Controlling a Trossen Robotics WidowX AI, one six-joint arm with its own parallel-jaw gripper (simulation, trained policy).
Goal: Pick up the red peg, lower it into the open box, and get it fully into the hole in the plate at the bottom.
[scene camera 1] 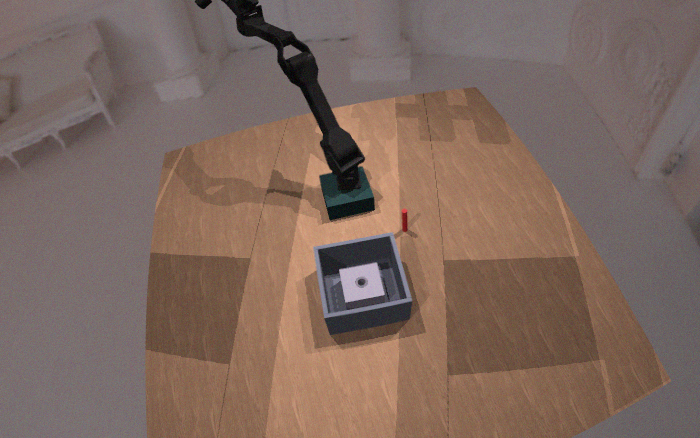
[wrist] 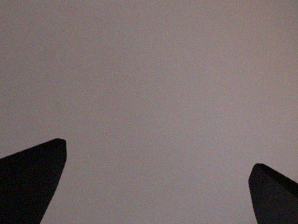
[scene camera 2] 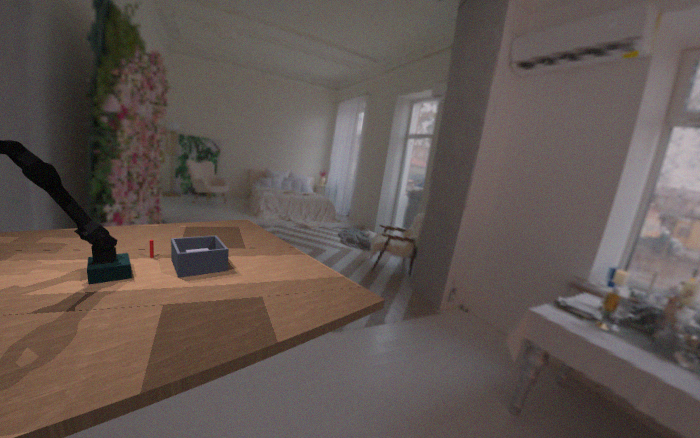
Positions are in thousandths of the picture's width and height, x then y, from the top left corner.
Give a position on a plate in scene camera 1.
518, 654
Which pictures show the grey-blue box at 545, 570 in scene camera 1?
Scene camera 1 and scene camera 2 only.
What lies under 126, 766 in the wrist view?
My gripper.
